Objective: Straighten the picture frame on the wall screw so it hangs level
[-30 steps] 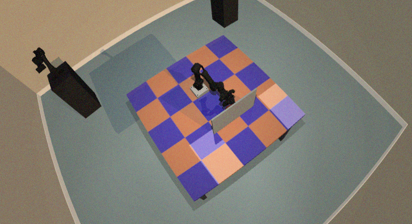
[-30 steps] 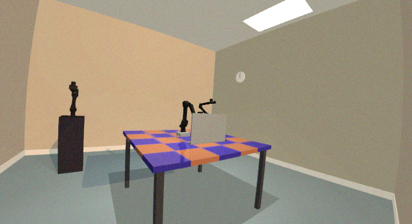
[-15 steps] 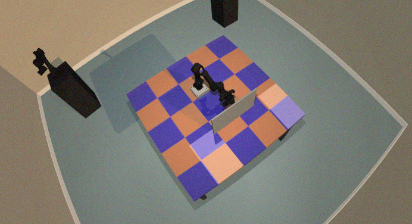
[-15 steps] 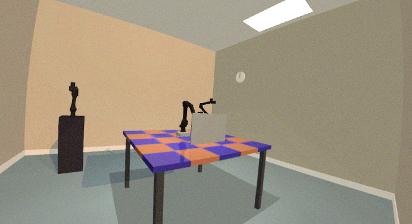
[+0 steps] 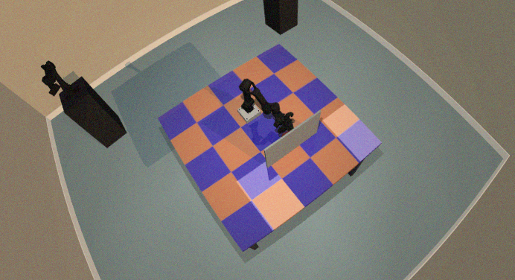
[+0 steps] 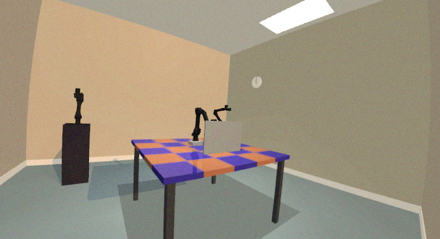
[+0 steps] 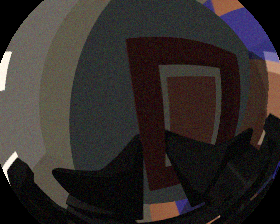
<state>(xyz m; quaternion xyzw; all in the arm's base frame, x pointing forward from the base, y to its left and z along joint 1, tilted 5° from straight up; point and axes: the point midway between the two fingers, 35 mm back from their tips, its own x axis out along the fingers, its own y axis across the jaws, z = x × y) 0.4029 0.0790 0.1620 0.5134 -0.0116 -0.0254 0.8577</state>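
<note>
Right now my gripper tip is 3 cm to the left of the picture frame and 5 cm above it. Round my gripper tip: grey wall panel: 2 cm ahead, 2 cm to the right, 6 cm below.
</note>
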